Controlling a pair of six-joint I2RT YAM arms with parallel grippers.
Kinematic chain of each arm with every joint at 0, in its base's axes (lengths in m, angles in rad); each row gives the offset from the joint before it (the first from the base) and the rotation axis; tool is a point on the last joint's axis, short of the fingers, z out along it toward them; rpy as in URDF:
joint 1: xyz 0 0 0.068 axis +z
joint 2: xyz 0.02 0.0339 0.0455 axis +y
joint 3: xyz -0.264 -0.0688 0 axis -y
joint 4: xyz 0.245 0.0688 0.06 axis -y
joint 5: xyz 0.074 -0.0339 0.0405 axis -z
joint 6: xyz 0.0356 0 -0.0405 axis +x
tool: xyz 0 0 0 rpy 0 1.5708 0
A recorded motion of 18 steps. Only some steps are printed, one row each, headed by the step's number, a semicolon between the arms.
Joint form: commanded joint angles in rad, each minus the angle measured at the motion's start. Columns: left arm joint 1, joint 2, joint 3, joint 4, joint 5, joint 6; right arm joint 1, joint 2, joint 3, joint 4, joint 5, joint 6.
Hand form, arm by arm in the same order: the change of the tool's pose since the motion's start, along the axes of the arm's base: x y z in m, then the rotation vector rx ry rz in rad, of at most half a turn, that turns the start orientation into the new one. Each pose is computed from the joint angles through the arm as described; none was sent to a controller.
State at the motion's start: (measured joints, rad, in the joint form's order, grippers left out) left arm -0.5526 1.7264 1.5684 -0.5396 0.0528 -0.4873; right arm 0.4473 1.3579 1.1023 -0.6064 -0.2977 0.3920
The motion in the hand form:
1: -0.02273 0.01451 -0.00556 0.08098 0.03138 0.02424; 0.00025 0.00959 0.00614 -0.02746 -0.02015 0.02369
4: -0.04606 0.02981 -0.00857 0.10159 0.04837 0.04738; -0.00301 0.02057 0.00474 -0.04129 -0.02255 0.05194
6: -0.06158 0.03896 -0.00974 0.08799 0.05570 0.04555; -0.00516 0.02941 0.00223 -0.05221 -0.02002 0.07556
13: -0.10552 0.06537 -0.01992 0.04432 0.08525 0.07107; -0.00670 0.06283 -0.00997 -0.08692 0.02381 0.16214
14: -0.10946 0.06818 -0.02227 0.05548 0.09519 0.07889; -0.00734 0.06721 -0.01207 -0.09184 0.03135 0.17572
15: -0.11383 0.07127 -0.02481 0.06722 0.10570 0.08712; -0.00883 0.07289 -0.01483 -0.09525 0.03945 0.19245
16: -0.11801 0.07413 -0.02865 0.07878 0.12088 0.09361; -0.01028 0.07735 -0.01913 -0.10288 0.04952 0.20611
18: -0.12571 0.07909 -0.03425 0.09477 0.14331 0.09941; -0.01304 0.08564 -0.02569 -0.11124 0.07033 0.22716
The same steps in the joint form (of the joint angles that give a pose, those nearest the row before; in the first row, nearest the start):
1: -0.0043 -0.0841 -0.0935 -0.0605 -0.0562 0.0198; 0.0330 0.0174 0.0386 -0.0197 0.0315 -0.0154
4: -0.0048 -0.1830 -0.1989 -0.0789 -0.0796 0.0094; 0.0734 0.0291 0.0443 -0.0184 0.0497 -0.0148
6: -0.0049 -0.2517 -0.2681 -0.0773 -0.0678 -0.0008; 0.1040 0.0428 0.0480 -0.0165 0.0607 -0.0146
13: -0.0058 -0.4498 -0.4662 -0.0778 -0.0516 -0.0575; 0.1981 0.1326 0.0932 -0.0289 0.0707 -0.0110
14: -0.0058 -0.4645 -0.4813 -0.0920 -0.0597 -0.0601; 0.2103 0.1447 0.0984 -0.0315 0.0697 -0.0117
15: -0.0058 -0.4809 -0.4978 -0.1072 -0.0683 -0.0629; 0.2270 0.1577 0.1017 -0.0307 0.0680 -0.0102
16: -0.0057 -0.4952 -0.5169 -0.1216 -0.0735 -0.0667; 0.2406 0.1699 0.0994 -0.0291 0.0684 -0.0100
18: -0.0058 -0.5232 -0.5491 -0.1450 -0.0780 -0.0706; 0.2655 0.1920 0.0997 -0.0280 0.0662 -0.0027

